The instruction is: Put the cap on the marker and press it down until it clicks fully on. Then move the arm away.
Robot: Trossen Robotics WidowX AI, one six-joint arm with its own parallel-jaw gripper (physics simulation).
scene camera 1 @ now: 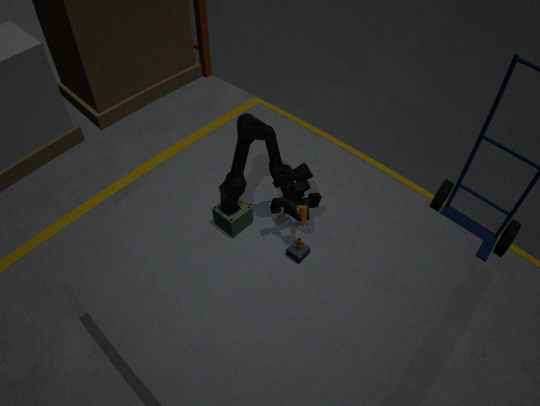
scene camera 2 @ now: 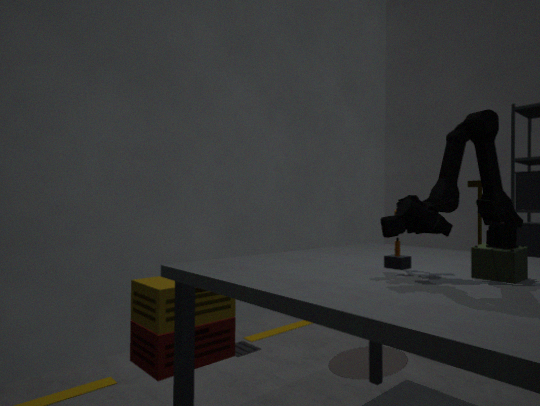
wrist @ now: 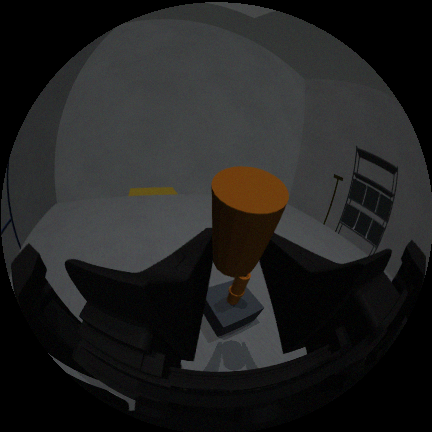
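Pixels of known places: gripper, fingertip midpoint: (scene camera 1: 304,220) (scene camera 2: 395,222) (wrist: 234,234); arm's base, origin of the base link: (scene camera 1: 229,208) (scene camera 2: 502,246).
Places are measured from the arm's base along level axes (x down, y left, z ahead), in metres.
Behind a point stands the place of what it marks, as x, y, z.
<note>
The orange cap (scene camera 1: 303,213) @[-0.089, 0.129, 0.258] (wrist: 245,220) @[-0.092, 0.149, 0.234] is held upright between the fingers of my gripper (scene camera 1: 302,216) @[-0.064, 0.126, 0.269] (wrist: 234,234) @[-0.064, 0.126, 0.269], which is shut on it. The slim orange marker (scene camera 1: 299,244) @[0.017, 0.082, 0.293] (scene camera 2: 397,248) @[0.026, 0.093, 0.282] (wrist: 240,287) @[0.016, 0.090, 0.279] stands upright in a dark grey block (scene camera 1: 298,254) @[0.053, 0.068, 0.305] (scene camera 2: 398,262) @[0.068, 0.117, 0.263] (wrist: 250,306) @[0.052, 0.070, 0.266], its tip bare. The cap is apart from the marker, above it, with a visible gap in scene camera 2 between gripper and marker tip. In that view the gripper's body hides most of the cap. The inside of the cap is not visible.
The arm's green base box (scene camera 1: 232,221) @[-0.005, -0.035, 0.061] (scene camera 2: 499,263) @[0.041, 0.063, -0.017] stands near the marker block. The table's dark front edge (scene camera 2: 280,301) @[0.105, 0.666, 0.212] shows in scene camera 2. A blue hand truck (scene camera 1: 467,223), a large brown box (scene camera 1: 132,50), a red crate (scene camera 2: 215,340) and a shelf rack (scene camera 2: 513,150) stand farther off.
</note>
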